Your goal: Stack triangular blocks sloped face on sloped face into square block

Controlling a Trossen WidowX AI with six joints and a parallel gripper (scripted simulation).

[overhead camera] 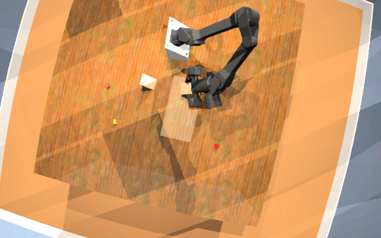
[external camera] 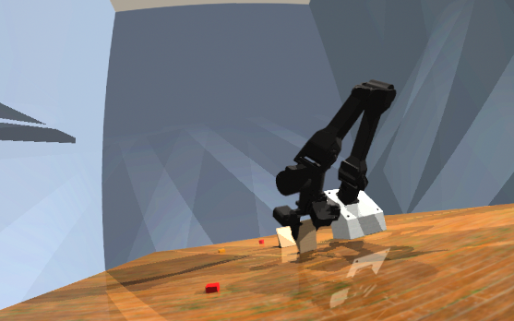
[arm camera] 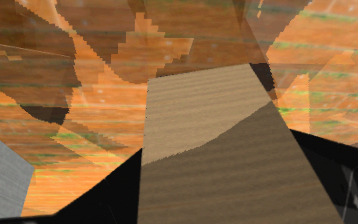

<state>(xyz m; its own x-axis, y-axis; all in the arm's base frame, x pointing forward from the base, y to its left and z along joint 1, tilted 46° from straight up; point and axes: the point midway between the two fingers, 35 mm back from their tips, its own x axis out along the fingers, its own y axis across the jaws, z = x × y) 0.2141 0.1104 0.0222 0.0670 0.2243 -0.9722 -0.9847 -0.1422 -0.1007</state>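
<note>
The wooden triangular block is 10 mm above my gripper tip. Round my gripper tip: yellow cube 340 mm to the right, 210 mm ahead, 30 mm below.
</note>
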